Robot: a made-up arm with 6 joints. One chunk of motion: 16 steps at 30 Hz.
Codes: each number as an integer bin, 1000 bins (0 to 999) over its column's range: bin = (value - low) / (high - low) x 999, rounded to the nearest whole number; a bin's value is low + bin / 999 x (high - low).
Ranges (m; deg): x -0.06..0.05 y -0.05..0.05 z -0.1..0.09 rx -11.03..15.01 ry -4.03..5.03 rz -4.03..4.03
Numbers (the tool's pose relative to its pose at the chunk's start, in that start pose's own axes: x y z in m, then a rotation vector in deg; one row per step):
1: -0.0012 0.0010 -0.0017 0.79 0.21 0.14
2: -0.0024 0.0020 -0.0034 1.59 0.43 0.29
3: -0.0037 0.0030 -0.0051 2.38 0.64 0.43
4: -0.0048 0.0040 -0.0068 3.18 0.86 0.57
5: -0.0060 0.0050 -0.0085 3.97 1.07 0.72
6: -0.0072 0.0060 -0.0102 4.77 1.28 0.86
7: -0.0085 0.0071 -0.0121 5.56 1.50 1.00
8: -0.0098 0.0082 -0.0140 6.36 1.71 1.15
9: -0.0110 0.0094 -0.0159 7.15 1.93 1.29
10: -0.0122 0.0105 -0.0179 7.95 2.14 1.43
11: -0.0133 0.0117 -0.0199 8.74 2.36 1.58
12: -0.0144 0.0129 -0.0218 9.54 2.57 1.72
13: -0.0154 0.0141 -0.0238 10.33 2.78 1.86
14: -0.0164 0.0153 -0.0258 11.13 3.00 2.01
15: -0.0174 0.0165 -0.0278 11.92 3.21 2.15
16: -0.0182 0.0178 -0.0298 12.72 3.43 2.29
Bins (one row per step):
1: 534 509 517 453 468 517
2: 523 519 508 484 492 535
3: 511 529 499 514 515 553
4: 501 539 490 545 539 570
5: 490 549 481 575 562 589
6: 480 559 472 606 586 606
7: 468 570 462 636 610 623
8: 456 581 452 667 633 642
9: 445 593 442 697 657 659
10: 434 604 432 728 680 677
11: 424 616 421 758 705 695
12: 414 628 411 789 728 713
13: 405 640 401 819 751 730
14: 396 652 390 850 775 749
15: 387 664 380 880 798 766
16: 380 677 369 911 823 783

